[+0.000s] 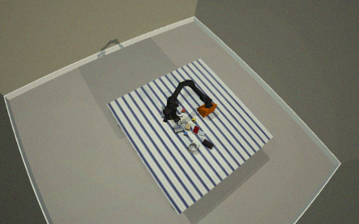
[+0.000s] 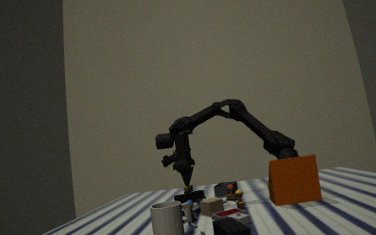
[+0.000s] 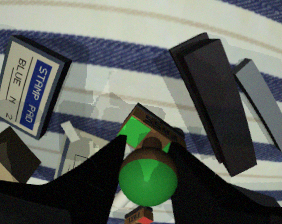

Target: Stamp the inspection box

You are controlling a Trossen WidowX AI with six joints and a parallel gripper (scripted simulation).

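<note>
Right now the red ink pad is 130 mm behind my gripper tip, 240 mm to the left of it and 80 mm below it. Also, from my gripper tip: red-knobbed stamp (170 mm behind, 10 mm to the right, 60 mm below); white card (90 mm behind, 70 mm to the left, 80 mm below); stamp with green knob (10 mm below).
</note>
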